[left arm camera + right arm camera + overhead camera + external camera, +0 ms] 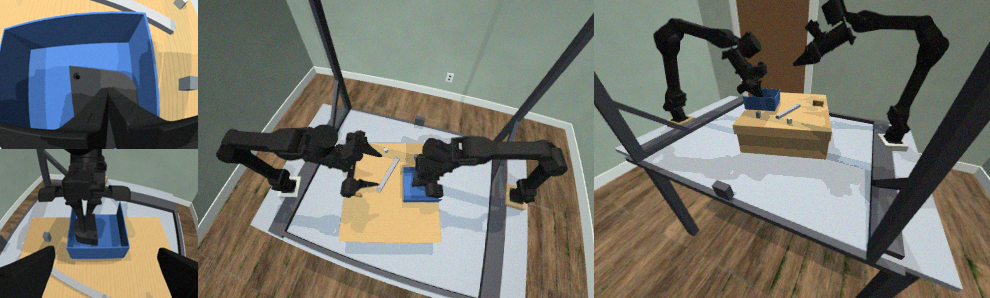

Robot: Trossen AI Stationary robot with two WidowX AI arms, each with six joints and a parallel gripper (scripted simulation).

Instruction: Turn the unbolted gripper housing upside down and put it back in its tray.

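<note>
Right now my left hand is 1 cm short of the gripper housing and 4 cm above it. The rest, counted from my left hand: grey bar: 2 cm behind, 13 cm to the right, 6 cm below; then tray: 2 cm ahead, 3 cm to the right, 5 cm below.
</note>
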